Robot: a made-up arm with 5 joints.
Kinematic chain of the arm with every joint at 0, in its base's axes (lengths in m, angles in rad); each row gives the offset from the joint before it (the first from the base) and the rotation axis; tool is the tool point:
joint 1: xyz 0 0 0.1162 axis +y
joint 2: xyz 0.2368 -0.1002 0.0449 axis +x
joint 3: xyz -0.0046 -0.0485 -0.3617 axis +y
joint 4: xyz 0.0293 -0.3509 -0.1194 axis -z
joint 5: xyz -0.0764 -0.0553 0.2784 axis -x
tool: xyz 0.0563 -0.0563 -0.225
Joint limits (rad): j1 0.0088..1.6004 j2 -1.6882..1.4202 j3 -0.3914..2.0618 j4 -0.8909..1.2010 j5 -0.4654..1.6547
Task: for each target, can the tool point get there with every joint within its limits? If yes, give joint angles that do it. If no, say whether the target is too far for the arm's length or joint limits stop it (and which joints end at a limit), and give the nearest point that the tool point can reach.
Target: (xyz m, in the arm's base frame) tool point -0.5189 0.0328 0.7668
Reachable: no: joint limits stop it (at a limit: joint 1, joint 2, joint 5) | nearest point -0.0506 -0.2426 0.6682 | short by 0.552 m
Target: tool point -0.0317 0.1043 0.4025
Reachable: no: joint limits stop it (at a limit: joint 1, joint 2, joint 4, joint 5) | nearest point 0.0896 -0.1087 0.6446 | short by 0.345 m
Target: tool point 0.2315 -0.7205 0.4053
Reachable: yes | joints 0.3555 -1.0027 -0.1255 0.5565 0.6736
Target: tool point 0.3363 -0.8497 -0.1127
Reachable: yes | joints 0.8307 -0.4996 0.7685 -0.2680 1.2720
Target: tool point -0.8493 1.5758 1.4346
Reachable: no: too far | nearest point -0.6207 0.3881 -0.0416 | short by 1.908 m
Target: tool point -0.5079 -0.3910 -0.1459
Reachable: yes | joints 1.3710 0.5565 0.5445 0.4471 0.3686
